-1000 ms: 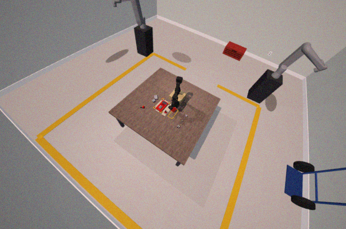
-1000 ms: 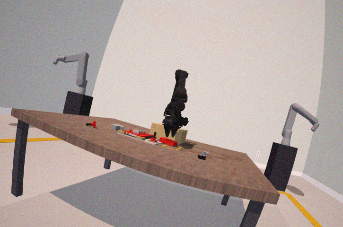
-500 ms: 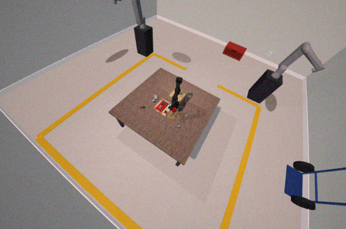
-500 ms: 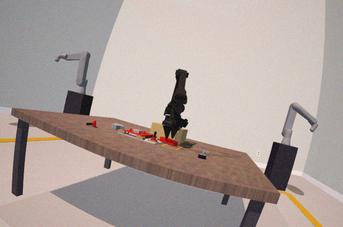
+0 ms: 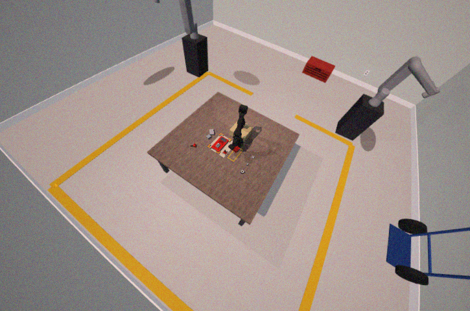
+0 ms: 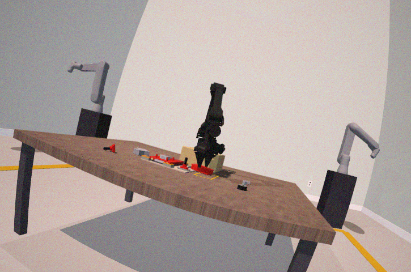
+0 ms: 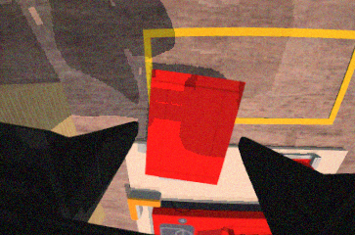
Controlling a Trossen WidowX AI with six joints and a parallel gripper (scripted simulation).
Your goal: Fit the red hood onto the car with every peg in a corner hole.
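Now: gripper tip 1 cm above the red hood. Round my gripper tip: black wheel 22 cm ahead, 21 cm to the left, 2 cm below; grey engine block 9 cm ahead, 17 cm to the right.
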